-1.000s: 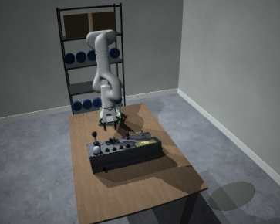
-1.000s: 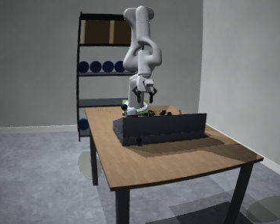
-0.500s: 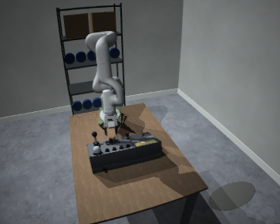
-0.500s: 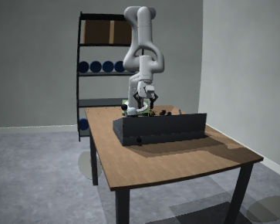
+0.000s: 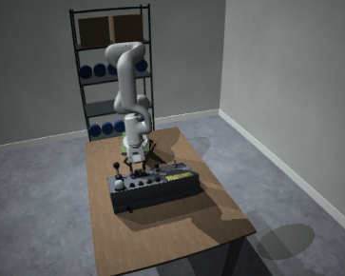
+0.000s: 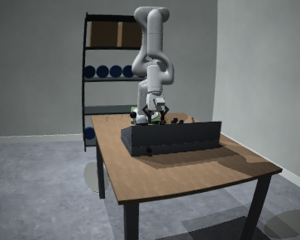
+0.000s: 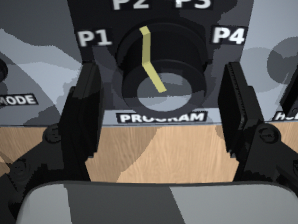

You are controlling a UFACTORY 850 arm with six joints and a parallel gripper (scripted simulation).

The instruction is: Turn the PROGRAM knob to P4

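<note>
Right now the dark console is 3 cm ahead of my hand, 6 cm to the left of it and 4 cm below it. From my hand the other things lie so: black ball-topped lever: 12 cm to the right; then mode knob: 2 cm behind, 12 cm to the left, 1 cm below.
</note>
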